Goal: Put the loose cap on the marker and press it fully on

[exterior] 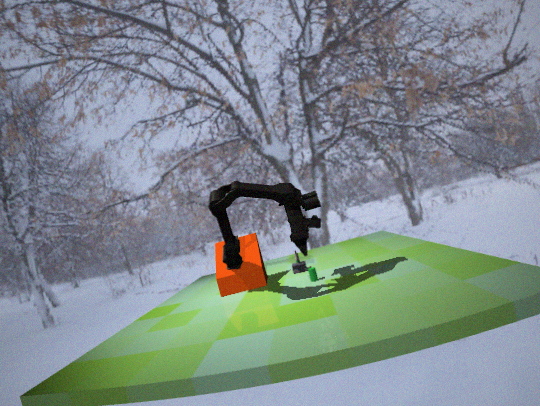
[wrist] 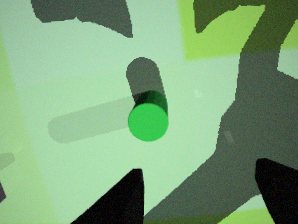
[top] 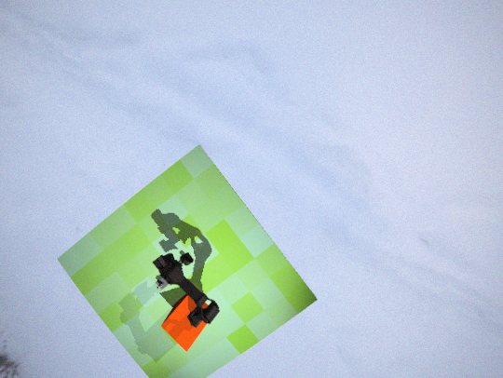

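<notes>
The green cap lies 90 mm below my gripper tip and 30 mm to the left of it. From my gripper tip the other things lie so: grey holder block 240 mm to the left, 90 mm below, 60 mm behind.
</notes>
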